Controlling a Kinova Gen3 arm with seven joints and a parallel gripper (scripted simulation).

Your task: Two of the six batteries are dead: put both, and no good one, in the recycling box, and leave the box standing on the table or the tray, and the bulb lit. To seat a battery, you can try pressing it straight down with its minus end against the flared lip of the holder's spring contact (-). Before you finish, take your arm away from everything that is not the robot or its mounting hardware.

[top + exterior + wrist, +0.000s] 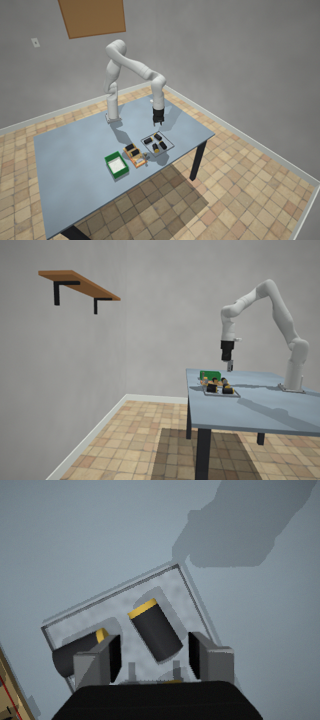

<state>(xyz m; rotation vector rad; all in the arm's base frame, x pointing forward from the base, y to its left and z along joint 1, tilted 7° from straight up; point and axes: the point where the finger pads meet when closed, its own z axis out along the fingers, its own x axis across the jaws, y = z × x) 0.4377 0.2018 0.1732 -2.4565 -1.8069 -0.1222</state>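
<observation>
Right now the grey tray is 40 mm ahead of my hand, 30 mm to the right of it and 160 mm below it. The rest, counted from my hand: green recycling box: 90 mm ahead, 370 mm to the right, 140 mm below.
</observation>
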